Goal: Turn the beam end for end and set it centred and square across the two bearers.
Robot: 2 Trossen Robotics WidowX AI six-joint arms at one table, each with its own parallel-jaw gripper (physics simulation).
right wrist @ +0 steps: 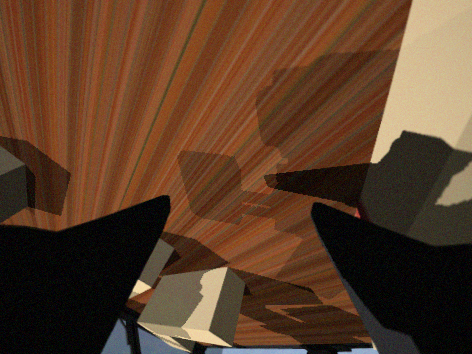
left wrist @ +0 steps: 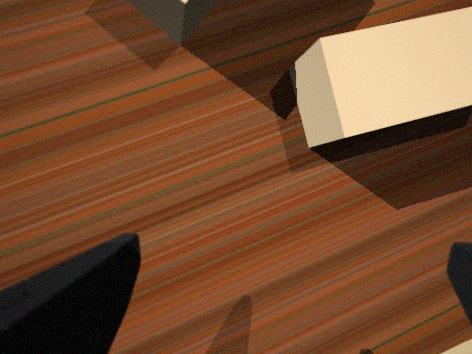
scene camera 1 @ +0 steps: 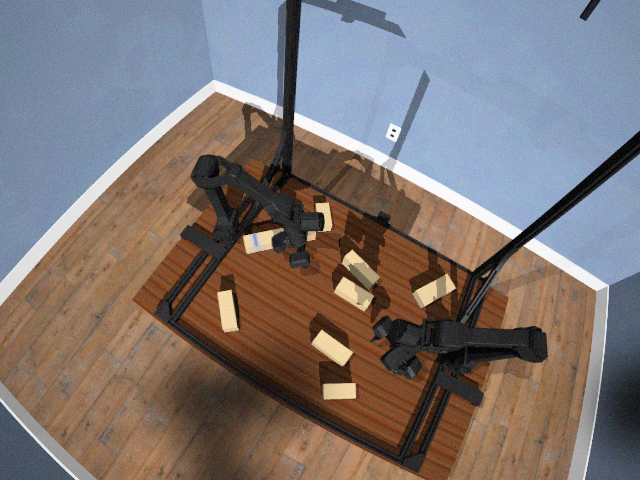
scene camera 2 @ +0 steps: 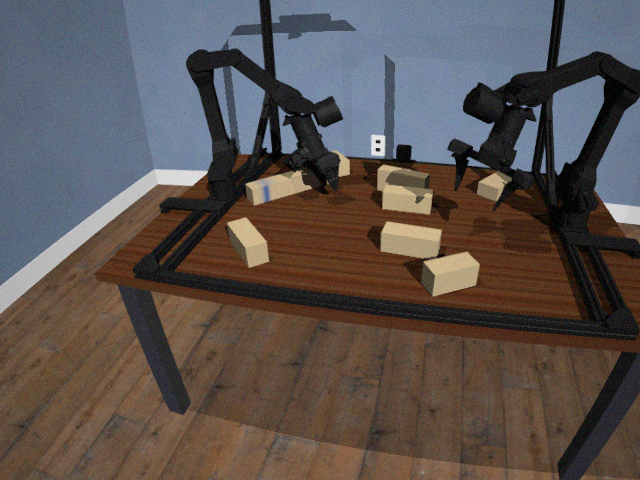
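Note:
The beam is a long pale bar on the table at the back left, its blue band near the left end. Its other end is partly hidden by my right gripper; a bit of red shows beside a finger in the right wrist view. My right gripper is open and empty, low beside the beam's right part. My left gripper is open and empty above the table's right part. Several pale blocks look alike; I cannot tell which two are the bearers.
Two blocks lie close together mid-table. Others are a left front block, two front blocks, a right block and a block behind the beam. Black rails edge the table.

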